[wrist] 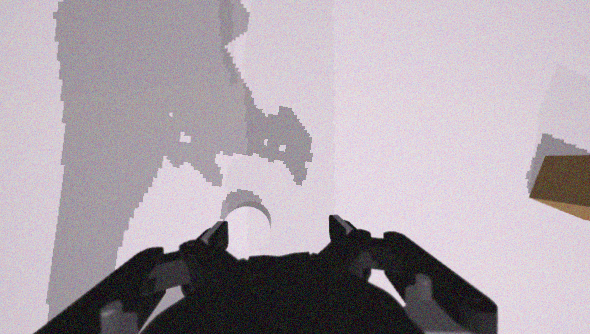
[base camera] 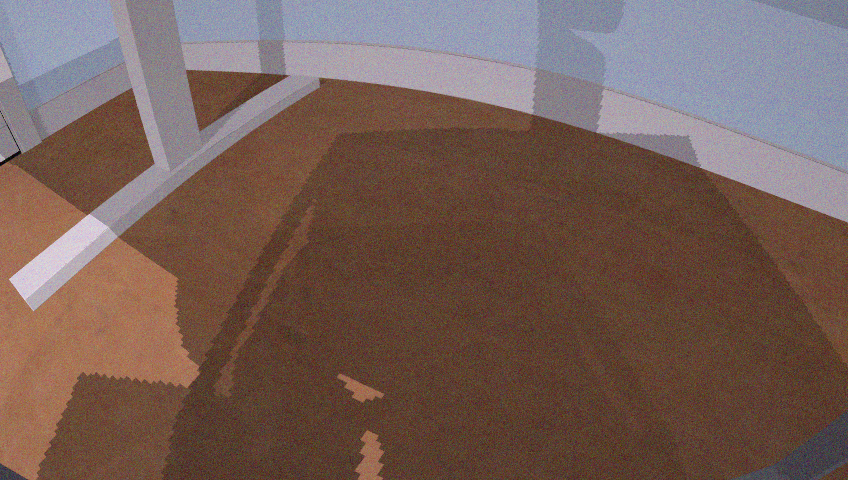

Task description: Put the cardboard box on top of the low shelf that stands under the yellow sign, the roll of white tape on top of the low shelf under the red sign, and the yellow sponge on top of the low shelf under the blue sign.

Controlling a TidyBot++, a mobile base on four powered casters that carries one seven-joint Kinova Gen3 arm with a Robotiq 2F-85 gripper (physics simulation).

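Frame: origin at the arm's base, x right, y down, z ahead, level; centimetres.
Where they show: gripper, fingertip midpoint: (wrist: pixel 279 228).
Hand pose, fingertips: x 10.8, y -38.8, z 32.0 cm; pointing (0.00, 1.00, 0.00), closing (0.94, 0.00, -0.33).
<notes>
Each offset is from my fingertips to the top centre of the thing. "pt": to the spot under its first point. Level surfaces: height alone.
My gripper (wrist: pixel 279 228) is open and empty, above a white surface in the wrist view. The roll of white tape {dx -3.9, dy +4.0, dz -0.2 cm} (wrist: pixel 250 231) stands on that surface, its round white top marked by a grey edge. It appears near the left fingertip, with its lower part hidden behind the gripper; it looks lower than the fingers. The cardboard box {pt dx +33.3, dy +4.0, dz -8.9 cm} (wrist: pixel 565 179) is partly in view at the right edge of the wrist view. The yellow sponge, the low shelves and the coloured signs do not show in either view.
The white table top {dy +6.4 cm} (wrist: pixel 430 100) carries the arm's grey shadow at the left. In the base camera view, a pale table leg {pt dx -47.0, dy +60.3, dz +37.3 cm} (base camera: pixel 157 77) rises from a long foot bar (base camera: pixel 133 199) on the brown floor {dy +78.4 cm} (base camera: pixel 476 267). A blue wall (base camera: pixel 416 26) with a pale skirting board stands behind.
</notes>
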